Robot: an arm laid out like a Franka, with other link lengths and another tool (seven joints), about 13 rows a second.
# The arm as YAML. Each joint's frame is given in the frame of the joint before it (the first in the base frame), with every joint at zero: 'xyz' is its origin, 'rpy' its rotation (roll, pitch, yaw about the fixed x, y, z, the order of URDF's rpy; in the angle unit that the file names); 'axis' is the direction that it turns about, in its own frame. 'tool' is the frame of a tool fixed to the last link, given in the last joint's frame.
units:
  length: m
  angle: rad
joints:
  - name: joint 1
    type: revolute
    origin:
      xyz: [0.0, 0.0, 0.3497]
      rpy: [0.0, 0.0, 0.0]
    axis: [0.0, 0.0, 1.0]
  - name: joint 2
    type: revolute
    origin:
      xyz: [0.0, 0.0, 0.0]
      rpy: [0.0, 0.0, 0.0]
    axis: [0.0, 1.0, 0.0]
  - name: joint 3
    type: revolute
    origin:
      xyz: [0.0, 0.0, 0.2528]
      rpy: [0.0, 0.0, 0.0]
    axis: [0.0, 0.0, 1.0]
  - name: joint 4
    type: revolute
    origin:
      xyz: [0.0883, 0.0, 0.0]
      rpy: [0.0, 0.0, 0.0]
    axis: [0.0, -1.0, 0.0]
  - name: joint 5
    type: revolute
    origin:
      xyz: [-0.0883, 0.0, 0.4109]
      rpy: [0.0, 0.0, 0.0]
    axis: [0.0, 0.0, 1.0]
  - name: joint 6
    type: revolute
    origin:
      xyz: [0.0, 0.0, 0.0]
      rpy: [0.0, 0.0, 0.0]
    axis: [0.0, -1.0, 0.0]
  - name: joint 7
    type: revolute
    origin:
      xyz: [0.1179, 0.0, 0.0]
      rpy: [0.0, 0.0, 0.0]
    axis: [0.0, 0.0, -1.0]
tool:
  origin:
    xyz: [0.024, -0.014, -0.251]
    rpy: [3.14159, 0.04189, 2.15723]
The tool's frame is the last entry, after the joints.
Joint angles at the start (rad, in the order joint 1, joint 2, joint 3, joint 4, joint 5, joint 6, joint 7): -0.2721 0.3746 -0.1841 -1.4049 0.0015 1.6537 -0.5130
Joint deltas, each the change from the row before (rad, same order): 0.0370 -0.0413 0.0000 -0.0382 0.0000 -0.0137 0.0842; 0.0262 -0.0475 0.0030 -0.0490 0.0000 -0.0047 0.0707; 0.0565 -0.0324 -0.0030 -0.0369 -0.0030 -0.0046 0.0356; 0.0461 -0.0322 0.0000 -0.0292 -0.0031 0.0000 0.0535; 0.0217 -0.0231 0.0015 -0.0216 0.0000 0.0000 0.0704; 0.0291 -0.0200 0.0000 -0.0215 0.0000 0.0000 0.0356; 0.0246 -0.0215 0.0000 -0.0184 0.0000 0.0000 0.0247; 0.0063 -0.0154 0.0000 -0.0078 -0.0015 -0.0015 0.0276; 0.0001 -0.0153 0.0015 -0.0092 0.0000 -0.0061 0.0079
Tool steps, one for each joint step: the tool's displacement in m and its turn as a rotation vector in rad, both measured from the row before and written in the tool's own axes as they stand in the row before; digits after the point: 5 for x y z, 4 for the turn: 0.02100 0.01380 -0.00771 0.0041 0.0092 0.0491; 0.01956 0.00723 -0.00596 0.0004 0.0077 0.0433; 0.02824 0.02097 -0.00330 0.0079 0.0022 -0.0171; 0.02319 0.01704 -0.00721 0.0005 -0.0060 0.0083; 0.01288 0.00594 -0.00413 -0.0002 -0.0007 0.0478; 0.01650 0.00867 -0.00234 0.0012 0.0001 0.0069; 0.01427 0.00662 -0.00466 -0.0029 -0.0021 0.0006; 0.00391 -0.00045 -0.00553 -0.0040 -0.0036 0.0215; 0.00310 -0.00292 -0.00380 -0.0013 0.0023 0.0064
